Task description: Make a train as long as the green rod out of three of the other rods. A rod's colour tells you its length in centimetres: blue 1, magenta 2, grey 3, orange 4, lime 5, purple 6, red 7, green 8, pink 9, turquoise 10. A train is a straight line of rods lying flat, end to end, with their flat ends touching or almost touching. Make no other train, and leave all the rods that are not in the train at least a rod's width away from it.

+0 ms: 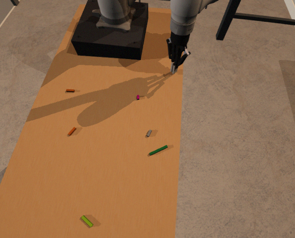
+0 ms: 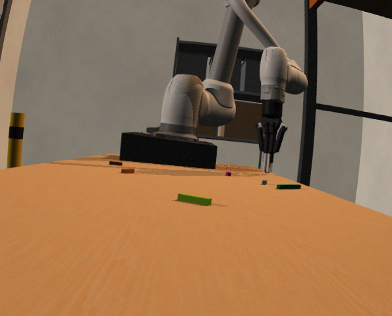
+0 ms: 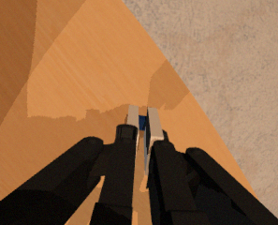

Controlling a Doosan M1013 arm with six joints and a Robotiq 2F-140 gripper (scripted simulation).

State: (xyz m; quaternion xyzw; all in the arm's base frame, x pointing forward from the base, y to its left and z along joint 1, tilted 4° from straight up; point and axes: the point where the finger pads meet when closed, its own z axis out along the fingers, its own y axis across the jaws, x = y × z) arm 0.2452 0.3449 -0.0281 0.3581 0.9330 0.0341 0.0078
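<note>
My hand is 18 cm short of the magenta rod, 15 cm to the left of it and 4 cm above it. From my hand the other things lie so: green rod (42 cm ahead, 4 cm below, 2 cm to the right); then blue rod (3 cm below); then grey rod (35 cm ahead, 7 cm to the right, 4 cm below).
</note>
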